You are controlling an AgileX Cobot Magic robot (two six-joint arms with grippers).
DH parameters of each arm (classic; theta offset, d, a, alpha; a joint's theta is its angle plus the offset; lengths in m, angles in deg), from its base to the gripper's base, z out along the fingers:
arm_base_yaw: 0 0.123 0 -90
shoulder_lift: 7.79 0 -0.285 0
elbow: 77.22 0 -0.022 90
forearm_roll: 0 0.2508 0 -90
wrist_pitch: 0 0 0.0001 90
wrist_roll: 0 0.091 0 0
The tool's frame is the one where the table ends.
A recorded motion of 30 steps. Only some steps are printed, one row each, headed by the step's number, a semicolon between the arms.
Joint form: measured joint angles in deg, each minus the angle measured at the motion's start. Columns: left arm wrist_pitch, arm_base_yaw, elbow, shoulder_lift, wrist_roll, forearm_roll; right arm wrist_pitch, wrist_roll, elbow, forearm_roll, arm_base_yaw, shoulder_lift.
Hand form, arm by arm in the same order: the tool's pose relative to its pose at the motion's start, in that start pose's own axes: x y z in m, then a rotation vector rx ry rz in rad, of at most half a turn. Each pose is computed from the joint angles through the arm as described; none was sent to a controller.
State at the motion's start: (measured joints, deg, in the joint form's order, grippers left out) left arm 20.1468 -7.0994 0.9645 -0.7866 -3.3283 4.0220; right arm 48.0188 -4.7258 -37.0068 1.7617 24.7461 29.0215
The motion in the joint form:
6: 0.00 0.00 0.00 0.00 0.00 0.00; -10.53 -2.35 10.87 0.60 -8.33 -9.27
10: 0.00 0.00 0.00 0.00 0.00 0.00; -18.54 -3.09 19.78 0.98 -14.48 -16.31
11: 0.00 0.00 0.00 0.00 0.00 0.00; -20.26 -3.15 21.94 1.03 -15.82 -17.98
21: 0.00 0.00 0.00 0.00 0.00 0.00; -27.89 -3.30 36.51 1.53 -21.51 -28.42
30: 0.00 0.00 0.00 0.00 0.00 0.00; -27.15 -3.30 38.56 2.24 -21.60 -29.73
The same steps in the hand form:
6: 0.0000 0.0000 0.0000 0.0000 0.0000 0.0000; 0.0370 -0.0079 0.0062 0.1347 -0.1476 0.0415
10: 0.0000 0.0000 0.0000 0.0000 0.0000 0.0000; 0.0679 -0.0118 0.0162 0.2441 -0.2461 0.0784
11: 0.0000 0.0000 0.0000 0.0000 0.0000 0.0000; 0.0757 -0.0124 0.0193 0.2688 -0.2655 0.0867
21: 0.0000 0.0000 0.0000 0.0000 0.0000 0.0000; 0.1319 -0.0131 0.0486 0.3691 -0.3186 0.1291
30: 0.0000 0.0000 0.0000 0.0000 0.0000 0.0000; 0.1421 -0.0119 0.0548 0.3597 -0.2964 0.1448

